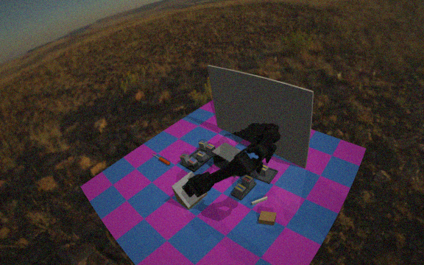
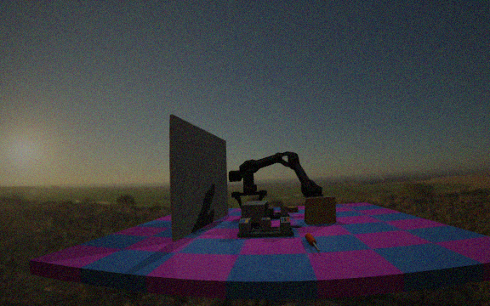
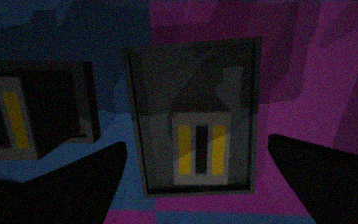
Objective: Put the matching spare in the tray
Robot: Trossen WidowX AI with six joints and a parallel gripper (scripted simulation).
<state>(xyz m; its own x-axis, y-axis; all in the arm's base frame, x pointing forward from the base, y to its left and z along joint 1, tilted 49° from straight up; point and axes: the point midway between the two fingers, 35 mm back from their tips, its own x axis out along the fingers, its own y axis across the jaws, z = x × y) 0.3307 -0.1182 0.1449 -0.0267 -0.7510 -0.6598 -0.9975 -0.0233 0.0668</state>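
My gripper tip is 4 cm above the tray. Also, from my gripper tip: mounted unit (19 cm to the left, 4 cm behind, 1 cm above); small cardboard box (23 cm behind, 19 cm to the right, 3 cm below); white cable tie bundle (16 cm behind, 10 cm to the right, 4 cm below).
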